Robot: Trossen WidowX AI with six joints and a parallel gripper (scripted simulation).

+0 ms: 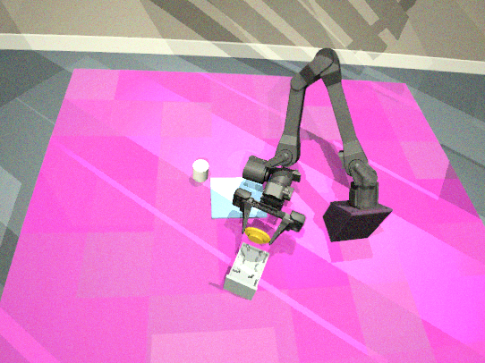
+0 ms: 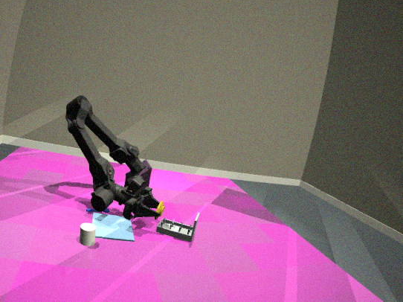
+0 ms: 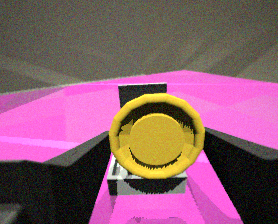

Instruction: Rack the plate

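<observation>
Right now my gripper tip is 50 mm to the right of the grey dish rack, 40 mm above it and 30 mm short of it. Also, from my gripper tip: yellow plate: 10 mm to the right; then light blue sheet: 160 mm to the right, 60 mm below; then blue spoon: 190 mm to the right, 110 mm behind, 60 mm below.
</observation>
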